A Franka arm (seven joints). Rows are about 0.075 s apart.
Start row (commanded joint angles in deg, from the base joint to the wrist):
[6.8 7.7 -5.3 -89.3 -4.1 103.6 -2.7]
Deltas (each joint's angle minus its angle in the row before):
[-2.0 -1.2 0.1 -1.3 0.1 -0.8 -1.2]
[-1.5 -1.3 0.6 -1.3 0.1 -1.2 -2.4]
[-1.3 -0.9 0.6 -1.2 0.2 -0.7 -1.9]
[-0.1 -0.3 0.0 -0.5 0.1 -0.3 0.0]
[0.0 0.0 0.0 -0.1 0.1 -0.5 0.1]
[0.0 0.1 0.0 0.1 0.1 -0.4 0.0]
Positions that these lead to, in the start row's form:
[4.8 6.5 -5.2 -90.6 -4.0 102.8 -3.9]
[3.3 5.2 -4.6 -91.9 -3.9 101.6 -6.3]
[2.0 4.3 -4.0 -93.1 -3.7 100.9 -8.2]
[1.9 4.0 -4.0 -93.6 -3.6 100.6 -8.2]
[1.9 4.0 -4.0 -93.7 -3.5 100.1 -8.1]
[1.9 4.1 -4.0 -93.6 -3.4 99.7 -8.1]

